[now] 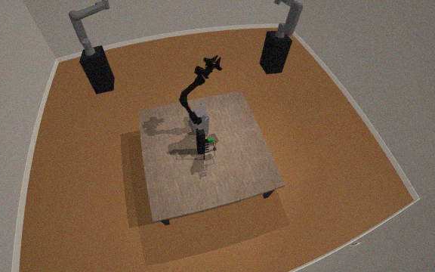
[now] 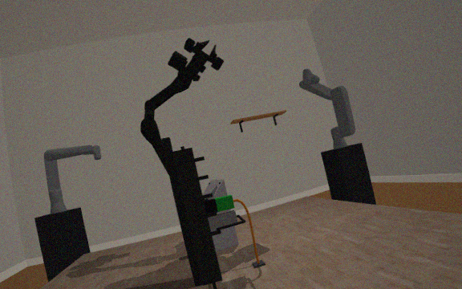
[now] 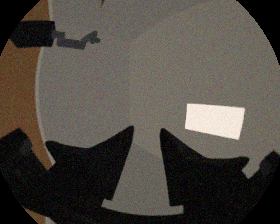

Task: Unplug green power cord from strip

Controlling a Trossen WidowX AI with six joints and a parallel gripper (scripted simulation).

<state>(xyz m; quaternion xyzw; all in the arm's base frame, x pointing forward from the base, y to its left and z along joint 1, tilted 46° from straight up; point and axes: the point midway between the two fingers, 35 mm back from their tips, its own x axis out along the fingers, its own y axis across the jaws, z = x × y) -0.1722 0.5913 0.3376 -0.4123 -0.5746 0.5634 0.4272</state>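
The green plug is 66 cm below my gripper tip, 37 cm ahead of it and 17 cm to the right of it.
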